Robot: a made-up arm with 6 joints. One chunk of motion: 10 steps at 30 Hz.
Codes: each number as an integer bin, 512 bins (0 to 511) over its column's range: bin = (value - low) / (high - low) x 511, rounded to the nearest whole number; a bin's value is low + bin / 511 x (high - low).
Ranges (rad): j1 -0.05..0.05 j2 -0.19..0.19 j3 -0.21..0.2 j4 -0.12..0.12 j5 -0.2..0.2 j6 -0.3..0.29
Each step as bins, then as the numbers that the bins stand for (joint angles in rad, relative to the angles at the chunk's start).
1 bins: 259 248 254 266 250 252
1 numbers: 0.0007 -0.0056 -0.0062 0.0049 -0.0043 -0.0090
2 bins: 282 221 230 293 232 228
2 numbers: 0.0052 -0.0257 -0.0255 0.0176 -0.0184 -0.0368
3 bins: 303 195 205 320 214 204
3 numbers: 0.0093 -0.0450 -0.0455 0.0303 -0.0325 -0.0645
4 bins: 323 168 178 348 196 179
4 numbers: 0.0132 -0.0651 -0.0672 0.0434 -0.0466 -0.0933
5 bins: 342 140 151 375 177 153
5 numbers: 0.0169 -0.0859 -0.0888 0.0561 -0.0614 -0.1233
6 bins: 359 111 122 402 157 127
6 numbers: 0.0203 -0.1075 -0.1121 0.0688 -0.0771 -0.1534
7 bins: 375 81 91 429 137 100
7 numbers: 0.0234 -0.1298 -0.1370 0.0815 -0.0928 -0.1845
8 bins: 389 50 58 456 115 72
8 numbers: 0.0261 -0.1528 -0.1635 0.0942 -0.1100 -0.2169
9 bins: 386 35 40 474 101 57
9 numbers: 0.0255 -0.1640 -0.1779 0.1026 -0.1209 -0.2342
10 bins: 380 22 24 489 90 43
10 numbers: 0.0244 -0.1736 -0.1907 0.1097 -0.1295 -0.2504
